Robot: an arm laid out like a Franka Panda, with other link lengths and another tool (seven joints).
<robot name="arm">
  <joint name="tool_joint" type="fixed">
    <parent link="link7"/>
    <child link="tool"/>
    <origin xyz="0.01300 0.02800 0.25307" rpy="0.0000 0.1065 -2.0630"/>
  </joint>
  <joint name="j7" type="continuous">
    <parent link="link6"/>
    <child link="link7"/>
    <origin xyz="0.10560 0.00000 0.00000" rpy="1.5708 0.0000 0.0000"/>
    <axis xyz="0 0 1"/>
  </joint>
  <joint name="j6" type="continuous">
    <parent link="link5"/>
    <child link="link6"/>
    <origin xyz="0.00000 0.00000 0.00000" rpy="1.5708 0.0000 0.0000"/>
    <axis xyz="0 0 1"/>
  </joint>
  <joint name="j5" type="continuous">
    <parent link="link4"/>
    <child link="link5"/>
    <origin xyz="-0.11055 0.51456 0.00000" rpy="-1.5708 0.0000 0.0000"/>
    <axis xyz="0 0 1"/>
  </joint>
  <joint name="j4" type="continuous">
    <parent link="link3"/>
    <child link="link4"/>
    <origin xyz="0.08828 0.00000 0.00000" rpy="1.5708 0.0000 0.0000"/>
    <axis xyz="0 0 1"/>
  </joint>
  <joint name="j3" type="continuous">
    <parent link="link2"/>
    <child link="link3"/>
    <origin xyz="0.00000 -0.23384 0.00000" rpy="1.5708 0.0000 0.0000"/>
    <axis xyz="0 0 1"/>
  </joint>
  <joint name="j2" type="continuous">
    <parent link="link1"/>
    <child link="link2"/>
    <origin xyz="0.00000 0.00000 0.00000" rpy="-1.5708 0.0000 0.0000"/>
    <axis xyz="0 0 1"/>
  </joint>
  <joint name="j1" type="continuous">
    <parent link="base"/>
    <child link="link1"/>
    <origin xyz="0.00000 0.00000 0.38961" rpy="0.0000 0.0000 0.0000"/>
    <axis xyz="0 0 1"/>
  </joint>
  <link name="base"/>
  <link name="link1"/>
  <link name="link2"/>
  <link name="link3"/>
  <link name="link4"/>
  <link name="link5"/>
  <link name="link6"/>
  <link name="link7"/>
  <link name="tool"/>
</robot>
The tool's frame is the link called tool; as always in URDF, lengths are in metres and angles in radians. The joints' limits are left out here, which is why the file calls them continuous.
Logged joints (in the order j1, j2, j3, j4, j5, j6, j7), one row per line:
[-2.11, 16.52, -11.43, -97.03, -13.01, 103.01, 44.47]
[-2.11, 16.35, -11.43, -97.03, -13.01, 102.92, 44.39]
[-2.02, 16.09, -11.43, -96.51, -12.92, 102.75, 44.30]
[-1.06, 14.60, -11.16, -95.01, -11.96, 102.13, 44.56]
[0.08, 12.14, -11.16, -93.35, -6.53, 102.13, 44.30]
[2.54, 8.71, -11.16, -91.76, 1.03, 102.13, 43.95]
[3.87, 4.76, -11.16, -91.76, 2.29, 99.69, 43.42]
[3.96, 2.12, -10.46, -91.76, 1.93, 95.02, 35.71]
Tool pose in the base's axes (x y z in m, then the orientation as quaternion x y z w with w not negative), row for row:
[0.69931, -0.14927, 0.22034, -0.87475, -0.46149, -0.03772, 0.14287]
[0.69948, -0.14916, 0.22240, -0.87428, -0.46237, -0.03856, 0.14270]
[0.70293, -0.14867, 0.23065, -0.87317, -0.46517, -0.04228, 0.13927]
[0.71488, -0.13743, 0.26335, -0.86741, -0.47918, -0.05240, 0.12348]
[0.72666, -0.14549, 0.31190, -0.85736, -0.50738, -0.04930, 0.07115]
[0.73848, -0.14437, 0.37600, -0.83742, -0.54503, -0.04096, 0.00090]
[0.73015, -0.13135, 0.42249, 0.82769, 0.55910, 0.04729, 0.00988]
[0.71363, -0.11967, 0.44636, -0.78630, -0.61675, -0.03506, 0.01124]
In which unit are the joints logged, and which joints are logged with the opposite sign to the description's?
The joints are logged in degrees. Opposite sign: j5.
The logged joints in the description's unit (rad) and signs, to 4 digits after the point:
[-0.0368, 0.2883, -0.1995, -1.6935, 0.2271, 1.7979, 0.7761]
[-0.0368, 0.2854, -0.1995, -1.6935, 0.2271, 1.7963, 0.7748]
[-0.0353, 0.2808, -0.1995, -1.6844, 0.2255, 1.7933, 0.7732]
[-0.0185, 0.2548, -0.1948, -1.6582, 0.2087, 1.7825, 0.7777]
[0.0014, 0.2119, -0.1948, -1.6293, 0.1140, 1.7825, 0.7732]
[0.0443, 0.1520, -0.1948, -1.6015, -0.0180, 1.7825, 0.7671]
[0.0675, 0.0831, -0.1948, -1.6015, -0.0400, 1.7399, 0.7578]
[0.0691, 0.0370, -0.1826, -1.6015, -0.0337, 1.6584, 0.6233]

